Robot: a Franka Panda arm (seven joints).
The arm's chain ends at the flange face. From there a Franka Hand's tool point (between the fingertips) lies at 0.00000 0.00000 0.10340 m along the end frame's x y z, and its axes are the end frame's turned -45 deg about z.
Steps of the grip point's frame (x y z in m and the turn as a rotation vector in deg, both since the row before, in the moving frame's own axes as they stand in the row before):
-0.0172, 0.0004, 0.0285, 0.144, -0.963, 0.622
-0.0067, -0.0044, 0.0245, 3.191, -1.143, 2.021
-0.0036, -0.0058, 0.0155, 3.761, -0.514, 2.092
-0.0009, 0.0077, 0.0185, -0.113, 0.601, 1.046
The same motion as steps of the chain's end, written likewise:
-0.0105, 0.0114, 0.0285, -0.579, -0.783, 0.622
-0.0024, 0.0043, 0.0247, 1.448, -3.065, 2.021
-0.0013, 0.0027, 0.0157, 2.296, -3.023, 2.092
0.0039, 0.0067, 0.0185, 0.345, 0.505, 1.046

